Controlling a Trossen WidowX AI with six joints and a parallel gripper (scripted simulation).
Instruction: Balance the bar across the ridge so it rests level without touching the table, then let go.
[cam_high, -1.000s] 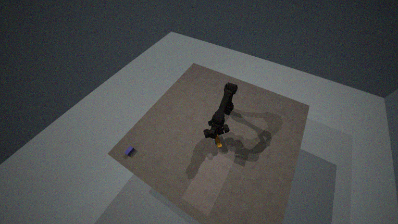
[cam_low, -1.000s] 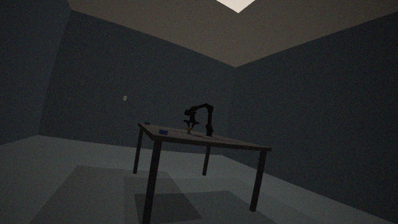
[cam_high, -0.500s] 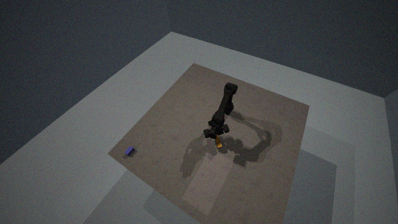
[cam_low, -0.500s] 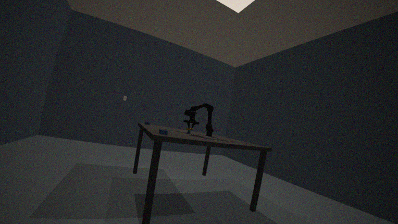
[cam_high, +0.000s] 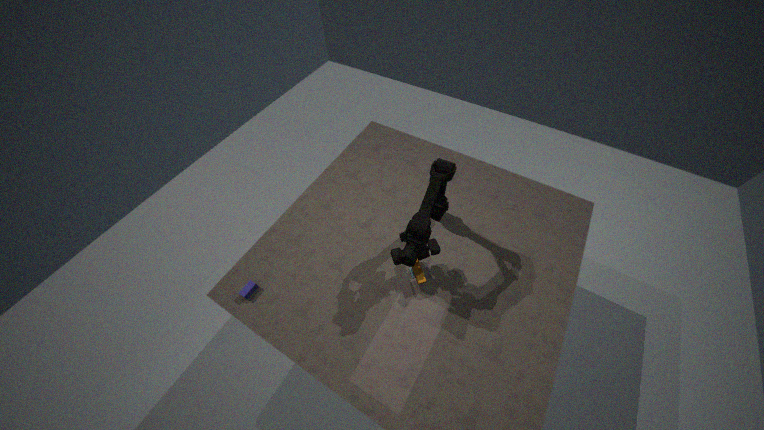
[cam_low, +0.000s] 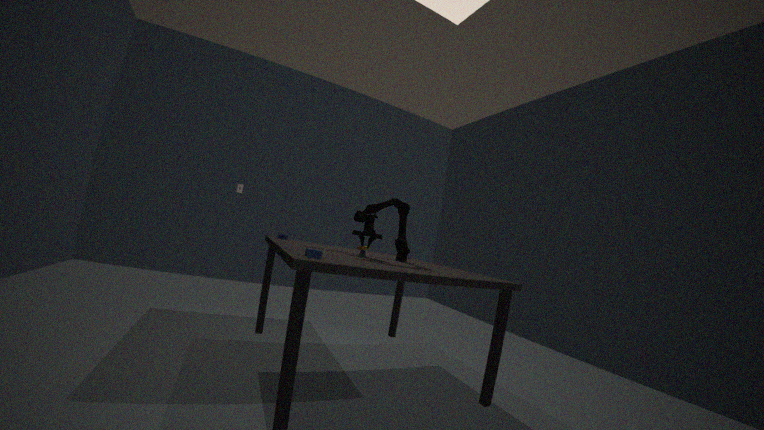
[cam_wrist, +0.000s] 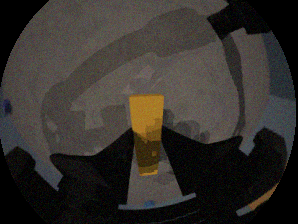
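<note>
Now: gripper tip 20 mm short of the orange bar and 20 mm to the right of it. Also, from my gripper tip: purple block: 440 mm ahead, 530 mm to the right, 40 mm below.
</note>
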